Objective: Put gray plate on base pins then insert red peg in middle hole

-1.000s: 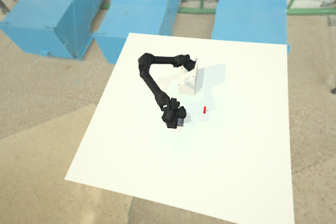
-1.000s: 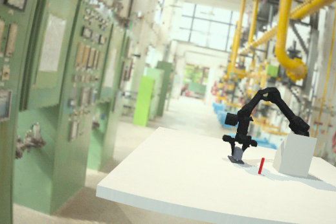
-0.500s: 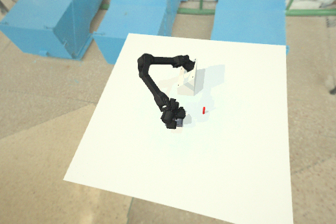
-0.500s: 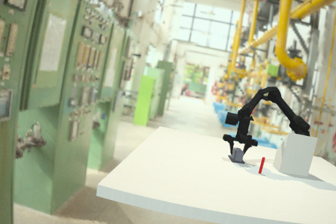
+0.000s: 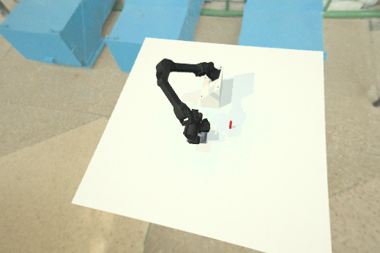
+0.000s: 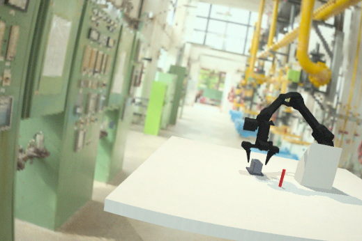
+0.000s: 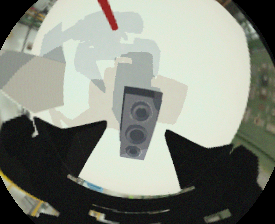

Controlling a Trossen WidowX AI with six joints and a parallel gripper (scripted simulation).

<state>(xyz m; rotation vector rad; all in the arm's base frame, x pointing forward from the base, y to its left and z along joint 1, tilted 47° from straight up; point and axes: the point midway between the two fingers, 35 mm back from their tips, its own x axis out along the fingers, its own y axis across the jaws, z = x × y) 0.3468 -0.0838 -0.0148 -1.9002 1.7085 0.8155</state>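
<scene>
My gripper tip is right at the gray plate. Round my gripper tip: dark base (40 mm below); red peg (180 mm to the left, 100 mm behind).
</scene>
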